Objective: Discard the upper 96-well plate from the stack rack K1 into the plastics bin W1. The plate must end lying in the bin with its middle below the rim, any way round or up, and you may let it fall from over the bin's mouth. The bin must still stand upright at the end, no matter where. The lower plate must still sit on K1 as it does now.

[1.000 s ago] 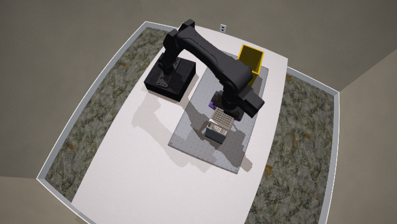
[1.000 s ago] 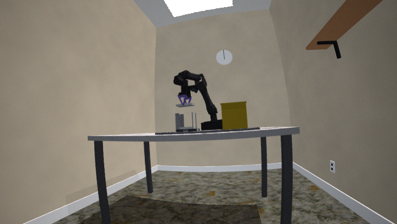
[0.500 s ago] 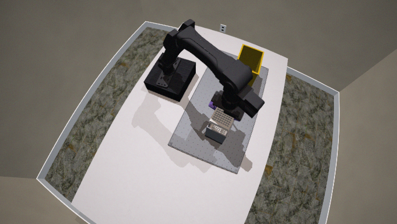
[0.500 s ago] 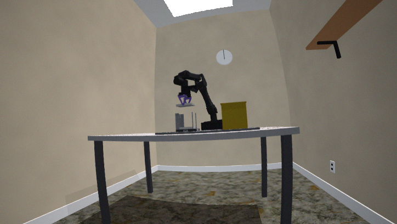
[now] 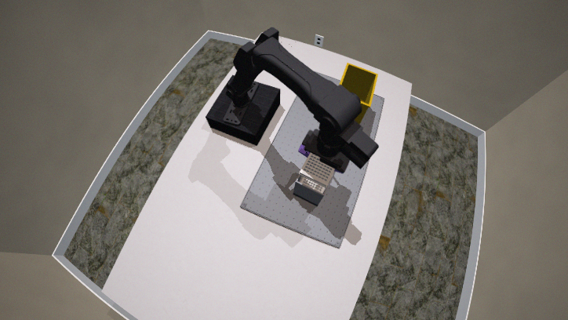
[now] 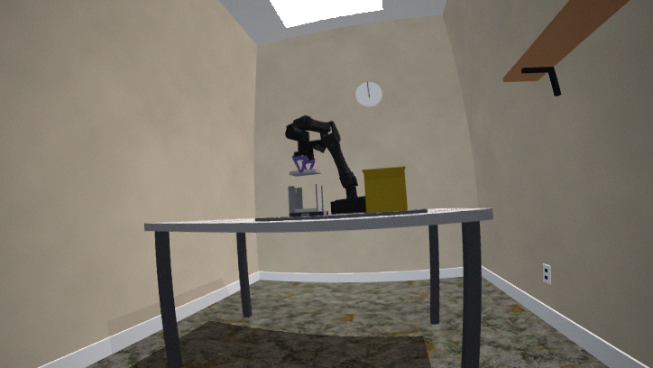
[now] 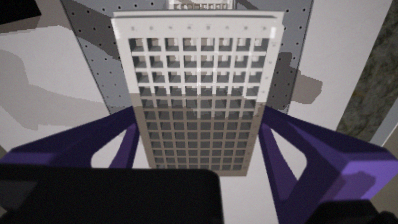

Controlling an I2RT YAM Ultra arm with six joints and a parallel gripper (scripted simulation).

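Right now the yellow plastics bin W1 is 50 mm ahead of my hand, 360 mm to the left of it and 120 mm below it.
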